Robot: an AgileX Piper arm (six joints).
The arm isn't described. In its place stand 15 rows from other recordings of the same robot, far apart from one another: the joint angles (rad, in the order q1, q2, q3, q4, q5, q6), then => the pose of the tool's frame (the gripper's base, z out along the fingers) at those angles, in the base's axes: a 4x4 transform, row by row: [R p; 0 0 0 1], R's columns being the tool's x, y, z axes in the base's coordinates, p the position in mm.
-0.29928, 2.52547, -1.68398, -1.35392, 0.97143, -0.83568 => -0.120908 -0.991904 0.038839 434.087; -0.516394 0.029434 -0.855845 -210.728; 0.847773 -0.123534 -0.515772 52.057; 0 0 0 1
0.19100, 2.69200, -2.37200, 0.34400, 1.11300, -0.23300 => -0.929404 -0.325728 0.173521 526.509; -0.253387 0.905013 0.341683 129.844; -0.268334 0.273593 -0.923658 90.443; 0 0 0 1
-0.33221, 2.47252, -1.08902, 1.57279, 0.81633, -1.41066 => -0.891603 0.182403 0.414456 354.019; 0.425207 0.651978 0.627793 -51.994; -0.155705 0.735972 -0.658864 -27.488; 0 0 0 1
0.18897, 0.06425, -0.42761, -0.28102, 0.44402, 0.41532 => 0.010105 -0.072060 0.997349 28.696; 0.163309 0.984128 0.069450 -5.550; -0.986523 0.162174 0.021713 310.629; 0 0 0 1
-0.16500, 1.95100, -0.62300, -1.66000, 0.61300, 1.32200 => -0.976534 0.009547 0.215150 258.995; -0.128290 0.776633 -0.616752 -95.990; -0.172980 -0.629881 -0.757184 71.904; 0 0 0 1
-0.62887, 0.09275, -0.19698, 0.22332, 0.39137, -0.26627 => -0.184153 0.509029 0.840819 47.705; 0.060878 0.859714 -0.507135 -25.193; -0.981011 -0.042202 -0.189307 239.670; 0 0 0 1
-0.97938, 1.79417, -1.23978, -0.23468, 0.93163, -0.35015 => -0.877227 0.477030 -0.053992 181.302; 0.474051 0.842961 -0.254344 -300.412; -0.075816 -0.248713 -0.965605 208.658; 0 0 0 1
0.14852, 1.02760, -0.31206, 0.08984, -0.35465, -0.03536 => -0.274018 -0.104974 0.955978 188.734; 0.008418 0.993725 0.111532 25.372; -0.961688 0.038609 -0.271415 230.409; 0 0 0 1
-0.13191, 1.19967, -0.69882, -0.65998, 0.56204, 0.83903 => -0.651240 0.515025 0.557347 221.233; 0.329634 0.853519 -0.403542 -59.346; -0.683541 -0.079083 -0.725616 253.490; 0 0 0 1
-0.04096, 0.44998, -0.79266, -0.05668, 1.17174, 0.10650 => -0.665567 0.135992 0.733844 48.074; 0.111589 0.990339 -0.082317 -6.724; -0.737949 0.027101 -0.674313 343.728; 0 0 0 1
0.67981, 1.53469, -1.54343, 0.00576, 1.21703, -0.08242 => -0.647453 -0.684691 0.334668 245.011; -0.626668 0.728213 0.277476 198.686; -0.433695 -0.030073 -0.900558 370.565; 0 0 0 1
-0.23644, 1.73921, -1.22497, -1.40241, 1.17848, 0.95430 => -0.830563 0.553399 0.062574 319.458; 0.116609 0.282667 -0.952104 -162.242; -0.544580 -0.783485 -0.299304 283.852; 0 0 0 1
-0.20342, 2.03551, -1.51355, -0.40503, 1.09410, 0.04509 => -0.997674 0.068168 -0.000013 389.565; 0.063668 0.931746 -0.357485 -112.888; -0.024357 -0.356654 -0.933919 187.486; 0 0 0 1
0.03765, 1.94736, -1.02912, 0.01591, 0.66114, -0.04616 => -0.994347 -0.071853 0.078173 331.912; -0.071073 0.997390 0.012720 13.392; -0.078883 0.007092 -0.996859 110.309; 0 0 0 1
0.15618, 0.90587, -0.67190, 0.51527, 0.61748, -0.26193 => -0.689232 -0.251206 0.679599 167.953; 0.056225 0.916600 0.395832 52.729; -0.722356 0.311030 -0.617626 297.940; 0 0 0 1
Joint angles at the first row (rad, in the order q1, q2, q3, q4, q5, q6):
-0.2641, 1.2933, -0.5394, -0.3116, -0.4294, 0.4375
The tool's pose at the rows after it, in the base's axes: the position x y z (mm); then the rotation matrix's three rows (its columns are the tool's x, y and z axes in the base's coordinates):
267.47 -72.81 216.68; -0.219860 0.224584 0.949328; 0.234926 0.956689 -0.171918; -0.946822 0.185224 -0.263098
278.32 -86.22 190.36; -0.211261 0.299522 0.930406; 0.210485 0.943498 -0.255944; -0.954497 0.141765 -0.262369
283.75 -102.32 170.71; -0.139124 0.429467 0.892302; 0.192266 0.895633 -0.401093; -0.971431 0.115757 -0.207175
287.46 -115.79 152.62; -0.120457 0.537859 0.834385; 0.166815 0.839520 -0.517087; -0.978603 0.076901 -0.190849
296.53 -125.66 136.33; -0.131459 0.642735 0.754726; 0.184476 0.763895 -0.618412; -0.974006 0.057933 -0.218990
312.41 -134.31 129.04; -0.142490 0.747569 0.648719; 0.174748 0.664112 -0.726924; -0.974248 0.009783 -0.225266
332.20 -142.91 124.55; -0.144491 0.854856 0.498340; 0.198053 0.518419 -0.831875; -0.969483 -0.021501 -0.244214
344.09 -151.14 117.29; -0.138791 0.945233 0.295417; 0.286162 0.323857 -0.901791; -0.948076 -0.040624 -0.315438
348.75 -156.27 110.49; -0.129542 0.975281 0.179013; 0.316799 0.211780 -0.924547; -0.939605 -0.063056 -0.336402
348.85 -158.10 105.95; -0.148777 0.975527 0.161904; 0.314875 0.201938 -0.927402; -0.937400 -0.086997 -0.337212
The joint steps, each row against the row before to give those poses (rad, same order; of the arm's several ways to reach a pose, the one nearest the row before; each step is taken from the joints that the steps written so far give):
-0.0417, 0.1483, 0.0000, 0.0797, -0.1295, -0.0802
-0.0084, 0.1330, 0.0010, 0.1621, -0.1256, -0.1677
0.0000, 0.1184, 0.0000, 0.2094, -0.1778, -0.1397
0.0000, 0.1003, -0.0174, 0.1475, -0.1100, -0.0895
0.0186, 0.0880, -0.0551, 0.1718, -0.0236, -0.0734
0.0328, 0.0735, -0.0989, 0.2236, -0.0121, -0.1399
0.0327, 0.0742, -0.1402, 0.2784, -0.0068, -0.1694
0.0157, 0.0658, -0.1373, 0.3195, -0.0089, -0.1770
0.0007, 0.0480, -0.0727, 0.1433, -0.0418, -0.0760
-0.0034, 0.0169, -0.0085, 0.0092, -0.0085, -0.0175

